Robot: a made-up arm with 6 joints.
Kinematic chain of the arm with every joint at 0, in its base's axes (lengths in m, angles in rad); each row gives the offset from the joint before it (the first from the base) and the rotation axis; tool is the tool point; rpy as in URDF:
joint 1: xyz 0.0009 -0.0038 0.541 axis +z
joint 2: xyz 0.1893 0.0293 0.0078 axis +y
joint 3: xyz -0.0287 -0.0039 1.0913 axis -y
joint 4: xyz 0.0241 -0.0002 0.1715 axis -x
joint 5: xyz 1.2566 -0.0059 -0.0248 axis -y
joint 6: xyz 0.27 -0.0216 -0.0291 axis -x
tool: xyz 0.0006 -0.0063 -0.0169 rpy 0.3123 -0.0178 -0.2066
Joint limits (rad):
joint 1: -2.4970..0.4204
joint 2: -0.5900..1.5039
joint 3: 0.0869..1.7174
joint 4: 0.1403..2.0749
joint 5: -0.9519..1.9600
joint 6: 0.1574..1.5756
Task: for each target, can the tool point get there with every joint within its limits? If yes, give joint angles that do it. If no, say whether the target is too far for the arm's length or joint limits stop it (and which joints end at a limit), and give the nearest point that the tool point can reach.
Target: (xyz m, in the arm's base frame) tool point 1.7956 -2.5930 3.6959
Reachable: no: too far | nearest point 1.1480 -1.6587 2.4877 | short by 1.659 m
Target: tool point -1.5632 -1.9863 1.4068
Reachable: yes | joints -2.2356 0.8136 0.7449 0.4435 0.2698 0.3999
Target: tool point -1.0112 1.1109 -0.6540
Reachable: no: joint limits stop it (at a limit: joint 1, joint 2, joint 3, joint 5, joint 6) | nearest point -1.2772 -0.7517 -0.7373 | short by 1.883 m
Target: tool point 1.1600 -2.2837 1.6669
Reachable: yes | joints -1.1603 1.1662 1.4863 1.7221 0.7009 0.8447
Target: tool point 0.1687 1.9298 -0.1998
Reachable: no: joint limits stop it (at a limit: joint 1, joint 2, joint 3, joint 4, joint 5) | nearest point 1.3137 0.8637 -0.5372 | short by 1.600 m
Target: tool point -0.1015 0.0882 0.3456
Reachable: no: joint limits stop it (at a limit: joint 1, joint 2, joint 3, joint 4, joint 5, joint 6) | nearest point -1.1475 -0.8061 -0.7484 | short by 1.758 m
